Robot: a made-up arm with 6 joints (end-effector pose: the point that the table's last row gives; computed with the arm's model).
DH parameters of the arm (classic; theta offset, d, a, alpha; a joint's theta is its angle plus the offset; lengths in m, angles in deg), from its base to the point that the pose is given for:
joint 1: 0 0.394 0 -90
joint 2: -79.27 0 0.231 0
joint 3: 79.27 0 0.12 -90
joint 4: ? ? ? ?
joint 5: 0 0 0.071 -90
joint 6: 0 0.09 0 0
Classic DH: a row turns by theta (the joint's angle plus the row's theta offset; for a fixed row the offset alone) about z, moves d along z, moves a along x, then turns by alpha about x.
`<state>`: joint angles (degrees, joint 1 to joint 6).
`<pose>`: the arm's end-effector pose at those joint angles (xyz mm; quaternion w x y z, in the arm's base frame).
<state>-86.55 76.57 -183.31 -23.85 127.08 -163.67</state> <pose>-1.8 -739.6 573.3 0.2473 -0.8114 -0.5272 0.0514</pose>
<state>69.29 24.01 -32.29 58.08 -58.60 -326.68</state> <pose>226.4 325.6 96.9 0.2470 -0.8296 0.1926 -0.4623</pose>
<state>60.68 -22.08 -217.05 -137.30 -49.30 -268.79</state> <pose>-324.6 -419.4 865.2 0.0188 -0.3059 0.0008 0.9519</pose>
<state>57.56 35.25 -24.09 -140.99 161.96 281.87</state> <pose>193.3 192.2 57.4 0.8380 -0.2125 0.1082 -0.4908</pose>
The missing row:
joint 4: 0 0.532 0 90
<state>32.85 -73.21 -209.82 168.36 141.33 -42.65</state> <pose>-555.1 -331.6 163.2 0.5361 -0.4892 0.6861 0.0502</pose>
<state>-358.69 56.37 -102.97 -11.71 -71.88 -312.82</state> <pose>724.8 38.4 309.2 0.3714 -0.5073 0.1066 -0.7703</pose>
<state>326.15 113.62 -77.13 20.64 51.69 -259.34</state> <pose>-90.7 72.1 -310.2 0.3571 0.1094 -0.7203 -0.5845</pose>
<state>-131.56 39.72 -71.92 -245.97 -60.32 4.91</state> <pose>-419.1 -316.7 144.8 0.4430 -0.6161 -0.6513 -0.0055</pose>
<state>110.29 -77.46 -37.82 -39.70 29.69 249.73</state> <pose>-119.3 291.2 881.3 0.3237 -0.3351 0.6120 0.6391</pose>
